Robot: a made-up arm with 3 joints. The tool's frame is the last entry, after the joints. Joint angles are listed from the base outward. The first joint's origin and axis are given. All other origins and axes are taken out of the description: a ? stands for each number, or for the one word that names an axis. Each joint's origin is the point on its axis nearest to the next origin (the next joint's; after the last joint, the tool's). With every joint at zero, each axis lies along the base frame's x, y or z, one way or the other. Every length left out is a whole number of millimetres.
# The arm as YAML. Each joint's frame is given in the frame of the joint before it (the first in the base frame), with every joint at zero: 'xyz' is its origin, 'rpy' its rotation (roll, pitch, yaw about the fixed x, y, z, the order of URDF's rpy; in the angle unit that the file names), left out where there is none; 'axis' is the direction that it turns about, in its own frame. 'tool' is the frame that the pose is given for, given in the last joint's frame.
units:
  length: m
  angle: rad
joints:
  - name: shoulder
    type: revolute
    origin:
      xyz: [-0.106, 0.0, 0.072]
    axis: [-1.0, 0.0, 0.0]
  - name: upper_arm
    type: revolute
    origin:
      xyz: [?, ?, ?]
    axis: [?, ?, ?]
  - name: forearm
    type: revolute
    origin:
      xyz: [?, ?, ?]
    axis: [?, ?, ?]
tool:
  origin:
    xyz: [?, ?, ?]
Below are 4 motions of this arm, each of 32 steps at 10 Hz.
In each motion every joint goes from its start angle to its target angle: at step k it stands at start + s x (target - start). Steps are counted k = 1, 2, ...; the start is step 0. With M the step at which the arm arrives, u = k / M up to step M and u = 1 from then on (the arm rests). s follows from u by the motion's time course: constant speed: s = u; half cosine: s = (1 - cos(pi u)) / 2; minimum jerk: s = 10 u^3 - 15 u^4 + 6 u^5.
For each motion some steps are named. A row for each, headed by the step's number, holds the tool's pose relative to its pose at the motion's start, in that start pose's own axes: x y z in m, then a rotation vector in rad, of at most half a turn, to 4 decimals.
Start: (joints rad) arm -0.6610 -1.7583 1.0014
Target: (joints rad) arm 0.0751 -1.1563 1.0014
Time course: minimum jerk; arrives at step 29
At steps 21, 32:
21: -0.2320 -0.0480 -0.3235 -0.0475 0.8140 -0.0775
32: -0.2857 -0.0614 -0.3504 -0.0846 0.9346 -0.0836

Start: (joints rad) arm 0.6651 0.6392 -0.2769
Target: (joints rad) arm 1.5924 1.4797 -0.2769
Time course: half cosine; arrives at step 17
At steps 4, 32:
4: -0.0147 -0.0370 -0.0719 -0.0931 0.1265 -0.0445
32: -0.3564 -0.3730 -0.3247 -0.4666 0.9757 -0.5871

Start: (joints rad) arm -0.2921 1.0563 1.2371
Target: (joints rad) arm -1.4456 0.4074 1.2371
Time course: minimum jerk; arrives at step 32
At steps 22, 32:
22: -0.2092 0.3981 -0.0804 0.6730 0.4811 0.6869
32: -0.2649 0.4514 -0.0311 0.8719 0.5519 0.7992

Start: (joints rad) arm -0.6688 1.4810 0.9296
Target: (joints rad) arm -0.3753 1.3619 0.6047
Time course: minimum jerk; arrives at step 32
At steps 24, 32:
24: 0.0138 -0.0513 0.1233 -0.3269 -0.2603 -0.1100
32: 0.0131 -0.0574 0.1380 -0.3659 -0.2883 -0.1277

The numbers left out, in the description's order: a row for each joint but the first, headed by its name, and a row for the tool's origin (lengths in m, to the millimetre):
upper_arm: xyz 0.0 0.027 -0.009, axis 0.0 1.0 0.0
forearm: xyz 0.498 0.0 -0.095, axis 1.0 0.0 0.0
tool: xyz 0.0 0.067 -0.031

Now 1 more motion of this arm.
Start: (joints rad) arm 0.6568 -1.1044 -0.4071
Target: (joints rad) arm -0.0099 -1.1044 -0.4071
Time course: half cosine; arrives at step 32
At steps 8, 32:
8: 0.0051 -0.0343 -0.0120 0.0439 0.0345 -0.0801
32: -0.0283 -0.2185 -0.1098 0.2998 0.2358 -0.5468

